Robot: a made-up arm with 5 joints.
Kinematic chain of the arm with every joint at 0, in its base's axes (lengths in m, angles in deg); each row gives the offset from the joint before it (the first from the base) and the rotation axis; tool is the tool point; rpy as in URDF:
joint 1: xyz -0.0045 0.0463 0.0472 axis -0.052 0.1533 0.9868
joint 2: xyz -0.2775 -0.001 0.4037 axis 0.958 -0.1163 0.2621
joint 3: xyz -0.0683 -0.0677 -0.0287 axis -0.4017 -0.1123 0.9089
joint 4: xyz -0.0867 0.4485 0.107 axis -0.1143 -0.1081 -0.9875
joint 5: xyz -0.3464 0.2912 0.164 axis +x
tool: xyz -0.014 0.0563 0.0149 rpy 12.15 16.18 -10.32
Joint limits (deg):
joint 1: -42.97..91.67
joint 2: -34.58..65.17
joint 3: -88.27..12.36
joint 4: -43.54..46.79
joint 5: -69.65..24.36
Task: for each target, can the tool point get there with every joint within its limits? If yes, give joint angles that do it. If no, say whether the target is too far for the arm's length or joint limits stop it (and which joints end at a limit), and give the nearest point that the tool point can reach.
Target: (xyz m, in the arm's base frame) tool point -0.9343 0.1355 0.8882
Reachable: yes | joints 5.53 33.66 -6.23 -36.23 -54.27
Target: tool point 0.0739 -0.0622 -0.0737
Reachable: no: joint limits stop it (at a limit: joint 1, joint 2, joint 4, joint 5) | nearest point 0.6011 0.3431 0.4794 | short by 0.865 m
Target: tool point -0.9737 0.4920 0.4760
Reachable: yes | joints 21.73 -25.36 0.61 -10.68 -4.18
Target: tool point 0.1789 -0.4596 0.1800
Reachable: no: joint limits stop it (at a limit: joint 2, joint 3, joint 4) | nearest point 0.1935 -0.4937 0.8395 | short by 0.661 m
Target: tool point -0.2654 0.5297 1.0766
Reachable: yes | joints 49.71 9.12 -54.90 15.21 -13.55
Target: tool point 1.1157 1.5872 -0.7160
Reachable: no: too far | nearest point 0.2756 0.9424 0.1112 | short by 1.344 m
